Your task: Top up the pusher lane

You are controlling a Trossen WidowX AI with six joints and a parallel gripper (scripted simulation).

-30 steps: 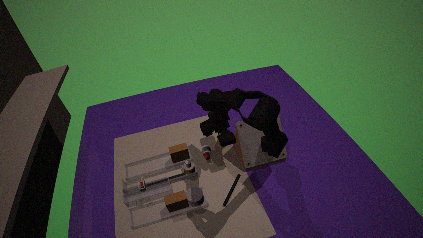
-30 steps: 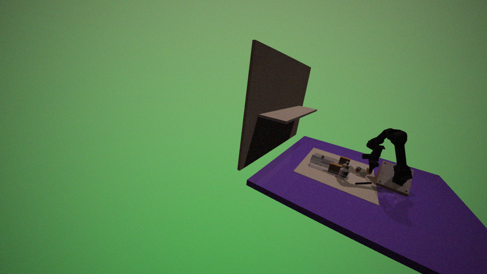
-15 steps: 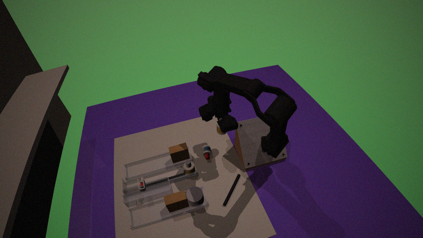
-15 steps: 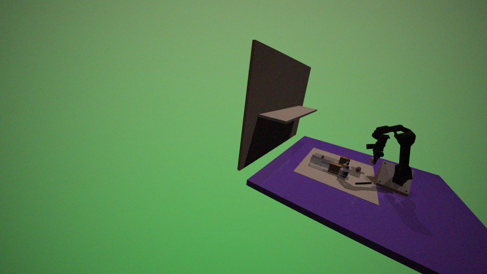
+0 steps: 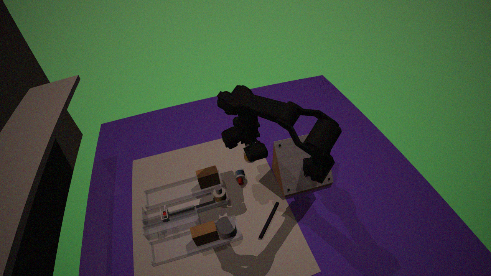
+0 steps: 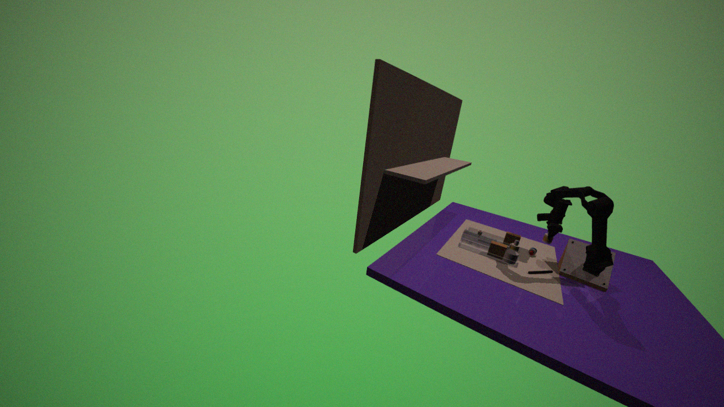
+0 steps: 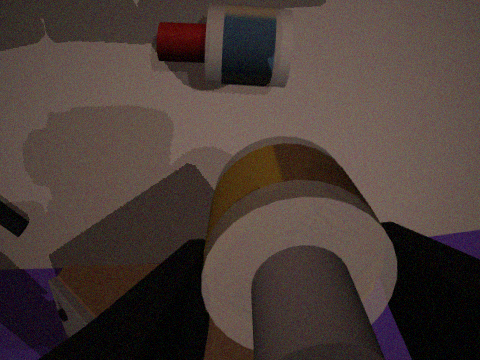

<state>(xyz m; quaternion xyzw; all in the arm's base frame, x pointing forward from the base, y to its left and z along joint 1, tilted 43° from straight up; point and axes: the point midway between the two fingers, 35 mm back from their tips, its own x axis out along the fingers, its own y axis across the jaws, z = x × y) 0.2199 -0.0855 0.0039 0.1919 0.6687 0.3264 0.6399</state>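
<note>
Now: the wide grey cylinder 220 mm to the left of my gripper tip, 110 mm ahead of it and 90 mm below it. The rest, counted from my gripper tip: black rod (200 mm to the left, 110 mm below, 30 mm behind); then red mark (300 mm ahead, 170 mm to the left, 50 mm below); then sprung lane (270 mm ahead, 150 mm to the left, 100 mm below).
</note>
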